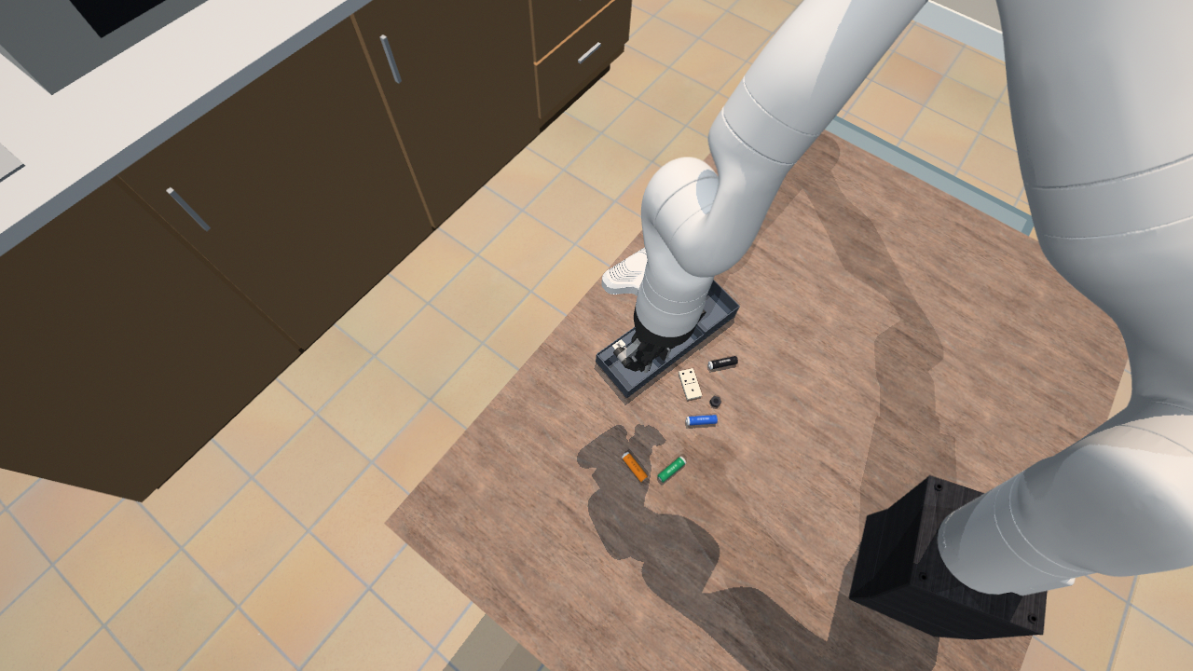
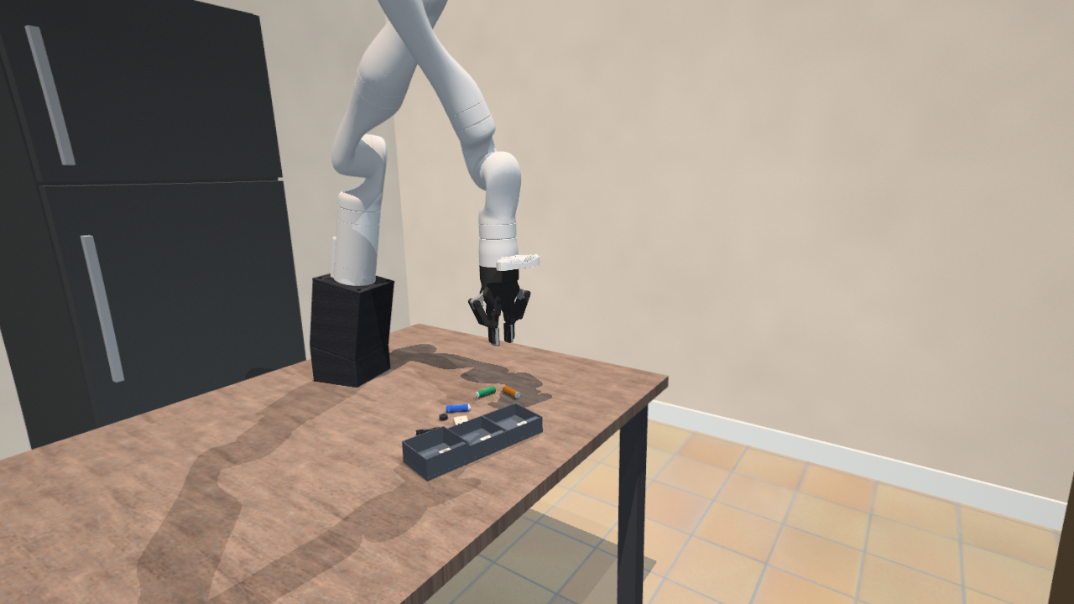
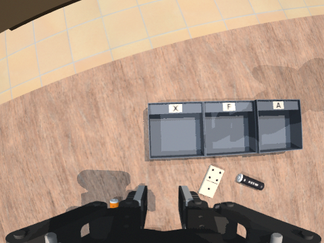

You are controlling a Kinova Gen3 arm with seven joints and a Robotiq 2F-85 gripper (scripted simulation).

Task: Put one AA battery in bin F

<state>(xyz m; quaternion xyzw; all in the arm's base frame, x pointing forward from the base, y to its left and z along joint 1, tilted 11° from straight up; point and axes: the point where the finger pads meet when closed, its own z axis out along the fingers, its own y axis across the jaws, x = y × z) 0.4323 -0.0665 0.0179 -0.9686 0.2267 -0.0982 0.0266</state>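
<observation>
The orange AA battery lies 170 mm below my hand, 110 mm to the left of it and 40 mm behind it. Also, from my hand: blue battery (170 mm below, 100 mm behind, 10 mm to the right); white domino (170 mm below, 60 mm to the right, 60 mm behind); dark bin row (160 mm below, 120 mm to the right, 10 mm ahead).
</observation>
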